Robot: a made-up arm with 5 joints.
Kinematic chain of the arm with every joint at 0, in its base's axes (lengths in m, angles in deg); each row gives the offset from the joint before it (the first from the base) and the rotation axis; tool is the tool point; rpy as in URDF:
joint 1: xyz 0.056 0 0.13 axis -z
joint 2: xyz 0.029 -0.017 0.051 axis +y
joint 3: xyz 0.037 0 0.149 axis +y
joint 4: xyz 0.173 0 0.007 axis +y
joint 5: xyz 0.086 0.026 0 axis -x
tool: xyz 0 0 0 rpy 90 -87.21 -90
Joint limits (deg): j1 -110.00..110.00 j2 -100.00..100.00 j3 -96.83..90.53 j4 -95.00..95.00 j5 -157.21..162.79
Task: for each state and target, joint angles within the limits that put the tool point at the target. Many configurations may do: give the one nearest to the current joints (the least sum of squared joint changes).
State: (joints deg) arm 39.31 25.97 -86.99 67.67 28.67
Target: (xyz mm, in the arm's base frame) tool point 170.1 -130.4 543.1
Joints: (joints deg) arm 51.79 10.22 -94.37 49.24 28.67
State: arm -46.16 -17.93 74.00 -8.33 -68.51
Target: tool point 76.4 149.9 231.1
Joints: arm -78.84 -72.46 88.99 -24.85 -68.51
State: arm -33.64 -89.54 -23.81 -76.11 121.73
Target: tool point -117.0 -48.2 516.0
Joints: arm -18.44 -58.22 -41.33 -40.14 121.73
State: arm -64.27 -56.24 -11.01 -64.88 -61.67
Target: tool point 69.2 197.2 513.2
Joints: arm -83.56 -12.76 -18.29 -45.05 -61.67
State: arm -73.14 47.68 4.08 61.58 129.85
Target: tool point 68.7 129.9 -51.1
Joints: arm -80.46 78.21 9.18 53.86 129.85
